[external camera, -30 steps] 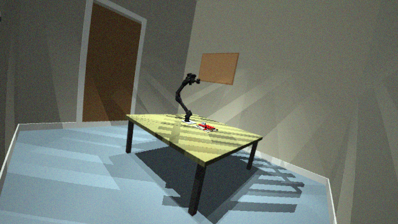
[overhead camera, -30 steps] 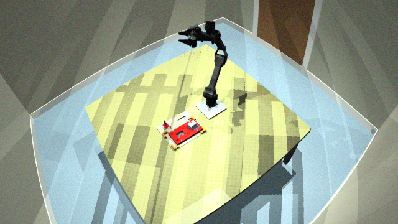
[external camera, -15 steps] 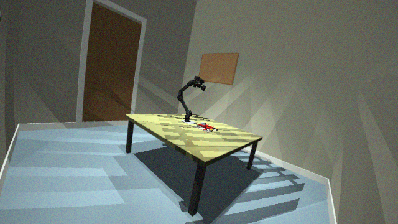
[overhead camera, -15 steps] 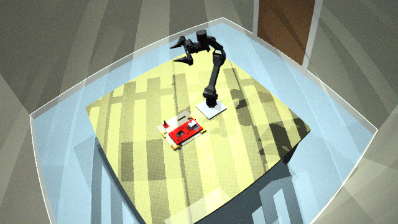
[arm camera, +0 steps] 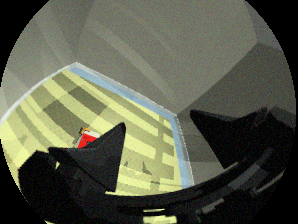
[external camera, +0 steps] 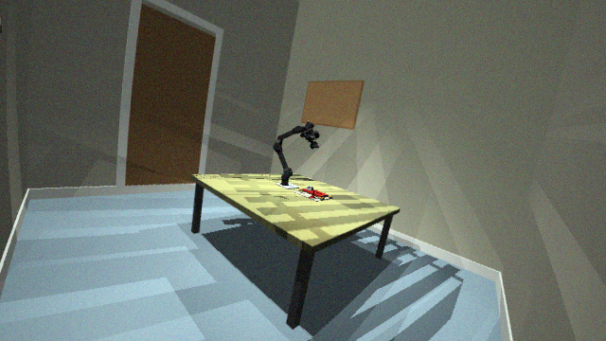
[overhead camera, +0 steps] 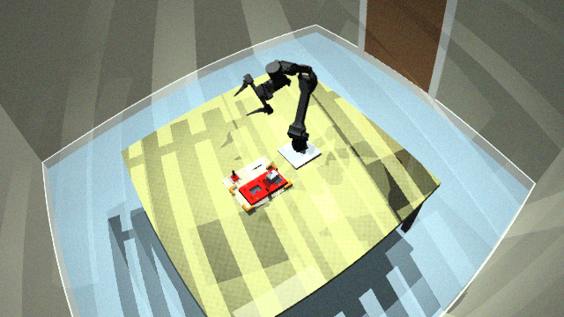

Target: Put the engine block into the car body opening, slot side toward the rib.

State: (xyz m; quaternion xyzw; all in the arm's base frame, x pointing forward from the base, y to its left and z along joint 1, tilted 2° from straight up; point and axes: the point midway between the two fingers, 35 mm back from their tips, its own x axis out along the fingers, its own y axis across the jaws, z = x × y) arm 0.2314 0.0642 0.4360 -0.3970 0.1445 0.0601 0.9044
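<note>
My gripper tip is 70 mm past the grey engine block, 80 mm to the right of it and 390 mm above it.
</note>
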